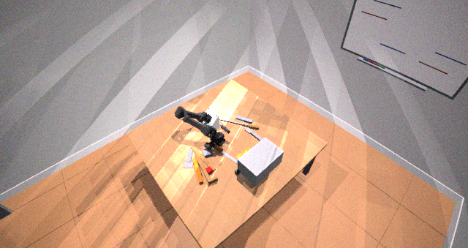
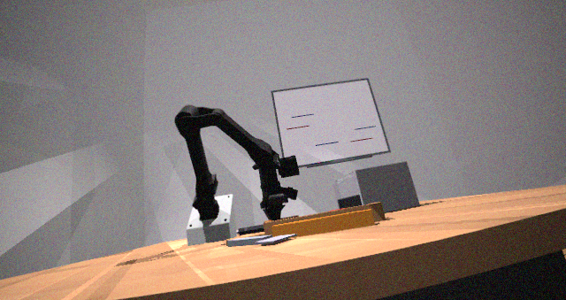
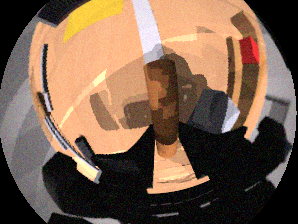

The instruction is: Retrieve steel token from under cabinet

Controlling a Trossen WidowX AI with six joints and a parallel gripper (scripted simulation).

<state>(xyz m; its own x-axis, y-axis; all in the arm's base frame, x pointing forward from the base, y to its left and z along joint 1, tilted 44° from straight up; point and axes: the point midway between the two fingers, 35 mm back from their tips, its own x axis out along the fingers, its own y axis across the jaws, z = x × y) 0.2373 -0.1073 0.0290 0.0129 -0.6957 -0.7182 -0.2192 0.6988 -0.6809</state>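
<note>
The grey block lies 9 cm to the right of my gripper tip, 2 cm ahead of it and 1 cm above it. The rest, counted from my gripper tip: orange bar (24 cm to the right, 11 cm ahead, 1 cm above); thin wooden stick (14 cm to the right, 3 cm ahead); red block (17 cm to the right, 17 cm ahead, 1 cm above).
</note>
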